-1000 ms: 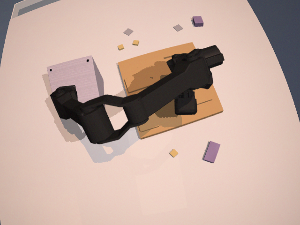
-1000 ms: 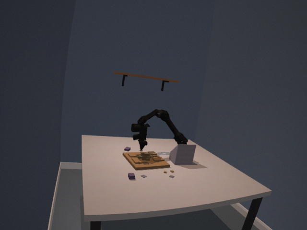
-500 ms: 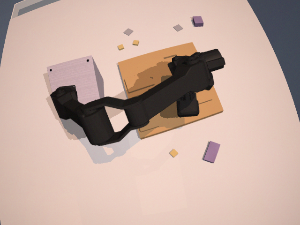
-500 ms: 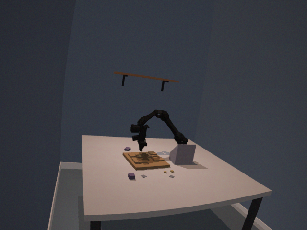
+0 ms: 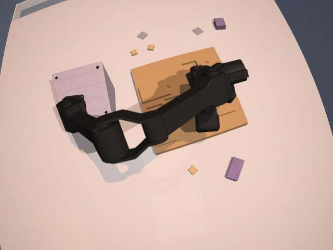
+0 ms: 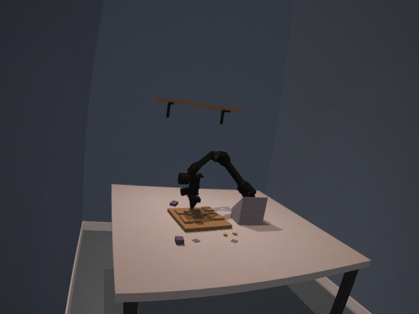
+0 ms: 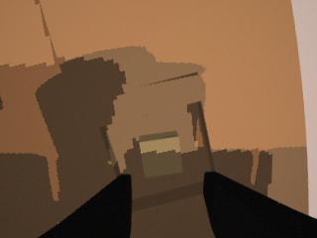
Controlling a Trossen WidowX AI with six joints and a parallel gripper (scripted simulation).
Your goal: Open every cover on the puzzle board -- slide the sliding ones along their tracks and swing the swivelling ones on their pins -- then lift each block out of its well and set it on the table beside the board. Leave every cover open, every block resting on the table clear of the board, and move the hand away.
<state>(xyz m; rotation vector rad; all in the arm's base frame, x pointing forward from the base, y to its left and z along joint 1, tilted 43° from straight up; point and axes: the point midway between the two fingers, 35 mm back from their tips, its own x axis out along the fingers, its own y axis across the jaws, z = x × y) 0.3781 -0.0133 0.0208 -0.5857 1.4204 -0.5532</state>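
Now: gripper tip 40 mm past the orange puzzle board, 40 mm to the right of it and 30 mm above it. Round my gripper tip: flat purple block 80 mm ahead, 180 mm to the right, 40 mm below.
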